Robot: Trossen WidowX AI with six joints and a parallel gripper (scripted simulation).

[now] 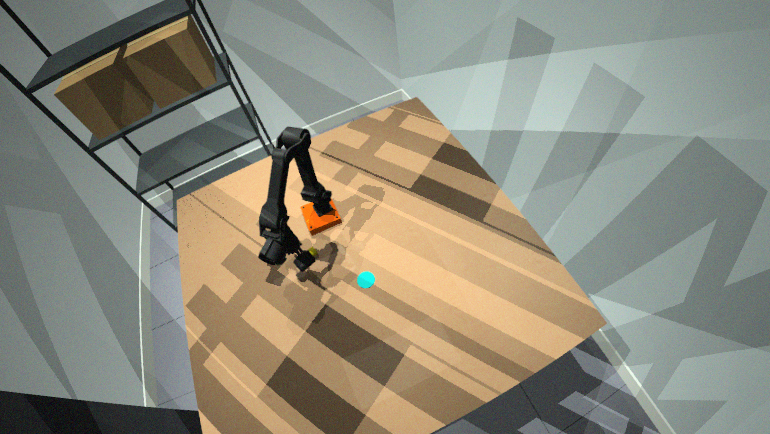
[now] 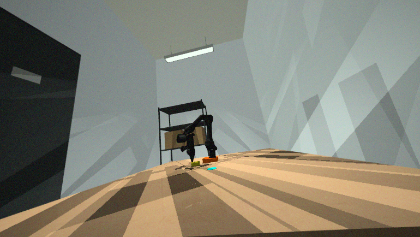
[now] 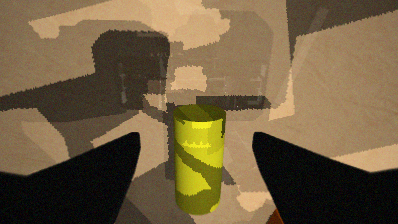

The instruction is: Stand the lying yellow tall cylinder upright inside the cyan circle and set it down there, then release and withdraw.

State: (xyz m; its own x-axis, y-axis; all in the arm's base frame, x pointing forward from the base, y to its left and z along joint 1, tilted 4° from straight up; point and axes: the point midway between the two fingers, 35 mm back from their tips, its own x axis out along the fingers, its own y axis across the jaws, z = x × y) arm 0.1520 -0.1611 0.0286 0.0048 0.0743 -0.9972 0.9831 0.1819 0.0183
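Now: the yellow tall cylinder 2 cm to the left of my gripper tip, 2 cm below it and 1 cm behind it. The rest, counted from my gripper tip: cyan circle 18 cm ahead, 15 cm to the left, 3 cm below.
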